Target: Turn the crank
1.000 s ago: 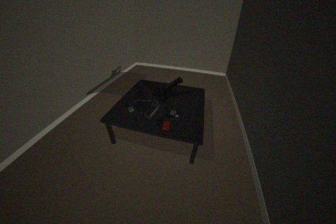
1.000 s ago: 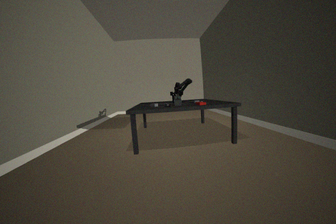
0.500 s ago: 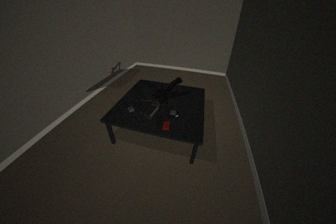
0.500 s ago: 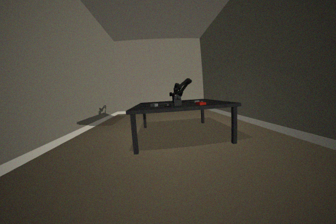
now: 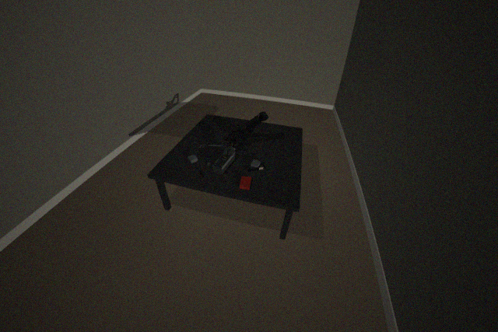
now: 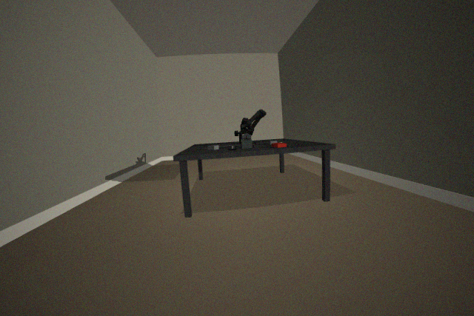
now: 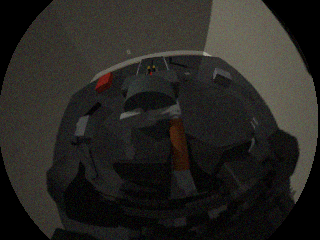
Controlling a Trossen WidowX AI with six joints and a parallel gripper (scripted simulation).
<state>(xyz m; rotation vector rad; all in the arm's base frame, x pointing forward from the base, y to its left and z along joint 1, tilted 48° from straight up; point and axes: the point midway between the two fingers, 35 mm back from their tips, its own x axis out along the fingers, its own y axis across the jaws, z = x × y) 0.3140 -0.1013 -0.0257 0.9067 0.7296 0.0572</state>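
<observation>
The red pointer lies 13 cm ahead of my gripper tip, 1 cm to the right of it and 1 cm above it. From my gripper tip the other things lie so: crank handle 3 cm above, 2 cm behind.
</observation>
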